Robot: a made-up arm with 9 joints. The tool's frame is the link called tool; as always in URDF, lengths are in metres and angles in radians. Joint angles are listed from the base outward.
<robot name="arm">
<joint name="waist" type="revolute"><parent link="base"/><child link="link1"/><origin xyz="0.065 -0.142 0.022" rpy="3.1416 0 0"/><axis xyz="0 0 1"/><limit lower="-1.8" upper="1.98"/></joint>
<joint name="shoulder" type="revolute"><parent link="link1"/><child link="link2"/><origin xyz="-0.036 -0.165 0.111" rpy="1.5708 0 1.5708"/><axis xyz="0 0 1"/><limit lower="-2.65" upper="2.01"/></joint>
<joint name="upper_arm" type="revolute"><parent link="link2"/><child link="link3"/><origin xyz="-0.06 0.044 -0.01"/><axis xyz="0 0 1"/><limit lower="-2.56" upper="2.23"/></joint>
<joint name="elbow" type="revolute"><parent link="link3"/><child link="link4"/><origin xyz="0.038 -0.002 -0.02" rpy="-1.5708 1.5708 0"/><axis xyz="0 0 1"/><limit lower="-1.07" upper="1.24"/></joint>
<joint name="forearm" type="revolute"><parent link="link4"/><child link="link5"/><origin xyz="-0.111 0.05 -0.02" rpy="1.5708 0 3.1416"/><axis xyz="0 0 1"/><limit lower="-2.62" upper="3.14"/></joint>
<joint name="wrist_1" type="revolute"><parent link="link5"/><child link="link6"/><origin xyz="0.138 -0.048 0.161" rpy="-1.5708 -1.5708 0"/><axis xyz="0 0 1"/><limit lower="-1.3" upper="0.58"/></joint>
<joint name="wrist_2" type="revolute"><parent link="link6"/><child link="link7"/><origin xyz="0.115 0.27 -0.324" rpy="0.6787 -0.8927 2.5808"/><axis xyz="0 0 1"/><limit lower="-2.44" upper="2.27"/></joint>
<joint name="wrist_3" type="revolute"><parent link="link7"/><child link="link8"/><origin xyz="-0.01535 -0.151 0.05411" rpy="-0.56 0 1.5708"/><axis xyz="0 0 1"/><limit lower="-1.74" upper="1.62"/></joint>
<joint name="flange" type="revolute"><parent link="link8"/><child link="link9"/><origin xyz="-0.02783 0.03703 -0.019" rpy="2.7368 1.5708 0"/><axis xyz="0 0 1"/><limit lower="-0.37" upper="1.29"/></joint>
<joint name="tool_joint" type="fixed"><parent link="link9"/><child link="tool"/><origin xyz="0.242 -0.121 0.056" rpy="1.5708 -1.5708 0"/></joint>
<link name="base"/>
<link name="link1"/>
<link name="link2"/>
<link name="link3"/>
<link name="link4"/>
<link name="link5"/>
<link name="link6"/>
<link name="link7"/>
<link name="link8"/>
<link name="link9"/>
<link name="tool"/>
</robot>
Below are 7 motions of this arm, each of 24 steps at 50 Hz.
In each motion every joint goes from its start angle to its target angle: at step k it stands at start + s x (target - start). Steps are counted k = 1, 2, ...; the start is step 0. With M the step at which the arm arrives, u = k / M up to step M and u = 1 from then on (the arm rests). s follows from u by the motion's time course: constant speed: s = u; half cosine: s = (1 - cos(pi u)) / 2; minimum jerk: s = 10 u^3 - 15 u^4 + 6 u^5.
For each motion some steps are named. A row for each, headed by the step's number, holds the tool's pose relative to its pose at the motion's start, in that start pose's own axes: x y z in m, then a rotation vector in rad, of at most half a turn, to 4 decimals.
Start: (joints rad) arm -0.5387 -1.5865 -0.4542 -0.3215 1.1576 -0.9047 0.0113 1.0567 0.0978
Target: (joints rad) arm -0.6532 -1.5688 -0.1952 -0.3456 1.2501 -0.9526 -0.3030 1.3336 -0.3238
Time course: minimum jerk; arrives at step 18
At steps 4, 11, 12, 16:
4: -0.0119 0.0237 0.0094 -0.0616 -0.0097 0.0112
11: -0.1235 0.2441 0.0413 -0.5731 -0.0993 0.0663
12: -0.1407 0.2780 0.0383 -0.6464 -0.1130 0.0690
16: -0.1796 0.3548 0.0240 -0.8110 -0.1441 0.0702

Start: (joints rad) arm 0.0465 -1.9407 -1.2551 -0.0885 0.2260 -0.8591 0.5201 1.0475 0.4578
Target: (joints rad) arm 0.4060 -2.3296 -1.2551 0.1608 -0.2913 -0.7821 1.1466 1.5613 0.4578
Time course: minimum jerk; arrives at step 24
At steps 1, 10, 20, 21, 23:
1: 0.0000 0.0000 -0.0001 0.0002 0.0003 -0.0007
10: 0.0001 0.0001 -0.0751 0.1424 0.1427 -0.3116
20: -0.0070 0.0332 -0.2733 0.5107 0.2892 -0.7017
21: -0.0065 0.0347 -0.2807 0.5239 0.2917 -0.7094
23: -0.0060 0.0359 -0.2867 0.5343 0.2935 -0.7153

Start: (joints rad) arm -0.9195 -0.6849 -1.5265 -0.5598 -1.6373 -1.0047 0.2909 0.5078 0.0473
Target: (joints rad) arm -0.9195 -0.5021 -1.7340 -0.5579 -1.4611 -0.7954 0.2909 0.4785 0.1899
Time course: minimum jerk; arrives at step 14
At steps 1, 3, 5, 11, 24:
1: 0.0003 -0.0006 -0.0002 0.0012 0.0003 -0.0002
3: 0.0061 -0.0136 -0.0045 0.0263 0.0060 -0.0033
5: 0.0217 -0.0473 -0.0174 0.0928 0.0216 -0.0127
11: 0.0799 -0.1656 -0.0846 0.3427 0.0885 -0.0619
24: 0.0855 -0.1764 -0.0928 0.3674 0.0958 -0.0680

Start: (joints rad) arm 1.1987 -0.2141 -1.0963 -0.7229 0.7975 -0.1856 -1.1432 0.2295 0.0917
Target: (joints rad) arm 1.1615 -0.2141 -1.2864 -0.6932 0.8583 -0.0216 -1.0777 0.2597 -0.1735
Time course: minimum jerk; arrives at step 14
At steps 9, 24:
9: 0.0127 -0.0428 -0.1143 -0.2774 0.2889 -0.1325
24: 0.0144 -0.0570 -0.1529 -0.3694 0.3883 -0.1654

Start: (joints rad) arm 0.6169 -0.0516 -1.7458 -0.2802 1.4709 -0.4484 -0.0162 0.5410 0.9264
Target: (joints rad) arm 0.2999 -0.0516 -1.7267 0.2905 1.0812 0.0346 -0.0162 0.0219 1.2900
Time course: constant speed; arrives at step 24
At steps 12, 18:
12: -0.2753 -0.0939 0.1662 0.4654 -0.5536 0.4725
18: -0.4057 -0.1887 0.2155 0.7047 -0.8088 0.7231

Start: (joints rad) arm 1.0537 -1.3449 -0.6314 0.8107 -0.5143 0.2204 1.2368 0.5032 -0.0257
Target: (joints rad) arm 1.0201 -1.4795 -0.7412 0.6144 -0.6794 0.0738 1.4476 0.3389 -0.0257
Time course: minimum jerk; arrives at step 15
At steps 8, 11, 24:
8: -0.0979 0.0223 -0.1105 -0.1506 -0.1658 0.0885
11: -0.1431 0.0235 -0.1804 -0.2364 -0.2616 0.1305
24: -0.1583 0.0218 -0.2085 -0.2697 -0.2990 0.1452

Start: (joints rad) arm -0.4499 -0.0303 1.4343 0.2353 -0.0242 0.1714 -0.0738 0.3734 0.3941
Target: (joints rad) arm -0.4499 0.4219 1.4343 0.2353 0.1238 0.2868 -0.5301 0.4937 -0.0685
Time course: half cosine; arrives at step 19
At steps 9, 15, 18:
9: 0.0754 -0.0547 0.0488 -0.0998 0.0404 0.0716
15: 0.1426 -0.1015 0.0710 -0.1973 0.0584 0.1438
18: 0.1568 -0.1109 0.0730 -0.2197 0.0597 0.1604

